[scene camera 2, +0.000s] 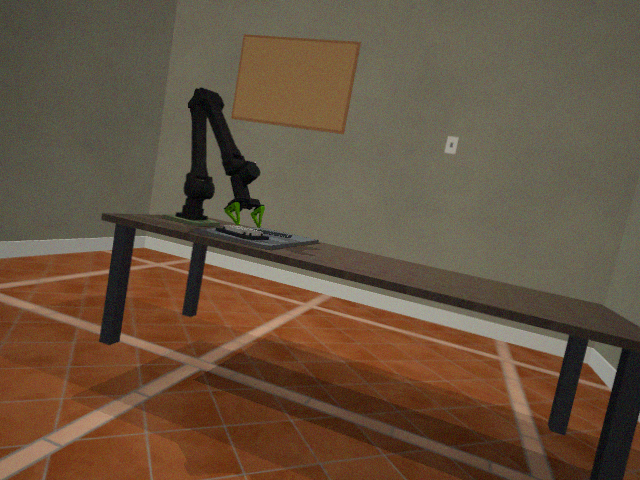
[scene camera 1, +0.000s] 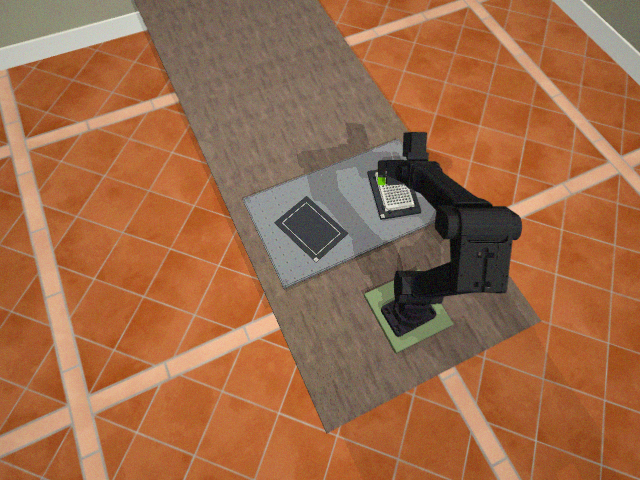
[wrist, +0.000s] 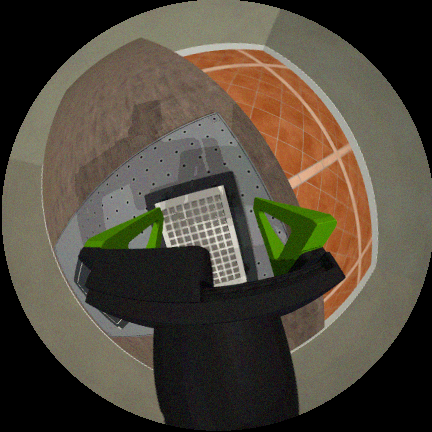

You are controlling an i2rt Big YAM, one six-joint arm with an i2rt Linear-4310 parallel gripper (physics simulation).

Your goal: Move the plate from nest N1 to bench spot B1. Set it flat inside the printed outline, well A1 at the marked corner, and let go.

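Pixels of known places: gripper, fingertip midpoint: point(scene camera 2: 249, 226) point(wrist: 207, 206); arm's base, link origin: point(scene camera 2: 191, 218) point(scene camera 1: 407, 313).
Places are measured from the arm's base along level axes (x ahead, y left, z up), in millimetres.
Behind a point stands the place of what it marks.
Observation:
The pale, gridded plate point(scene camera 1: 397, 197) {z 20, x 299, y -151 mm} point(scene camera 2: 244, 229) {z 22, x 342, y -178 mm} point(wrist: 200, 225) {z 11, x 349, y -170 mm} sits in the black nest N1 point(scene camera 1: 400, 213) {z 7, x 255, y -136 mm} point(scene camera 2: 237, 235) {z 1, x 343, y -228 mm} point(wrist: 240, 215) {z 8, x 333, y -219 mm} and looks flat. My gripper point(scene camera 2: 249, 225) {z 39, x 363, y -189 mm} point(wrist: 207, 206) {z 39, x 363, y -189 mm} is open and empty, close above the plate, with its green fingers spread to either side of it. In the wrist view the left fingertip overlaps the plate's left edge, while the right one stands out past the nest's edge. The exact height gap is unclear. Bench spot B1 point(scene camera 1: 311, 228) {z -2, x 332, y 110 mm} is a dark pad with a thin pale outline and a small white marked corner. The gripper body hides the plate's near-left part in the wrist view.
Nest N1 and B1 share a grey perforated board point(scene camera 1: 273, 258) {z -4, x 298, y 244 mm} point(wrist: 195, 132) {z -4, x 469, y -231 mm} on a long brown table point(scene camera 1: 268, 77) {z -17, x 916, y -26 mm} point(scene camera 2: 413, 279) {z -17, x 977, y -201 mm} point(wrist: 115, 85) {z -17, x 797, y -142 mm}. The arm's base stands on a green mat point(scene camera 1: 408, 343) {z 2, x -67, y 41 mm}. The table's edge runs close beside the board on the nest side.

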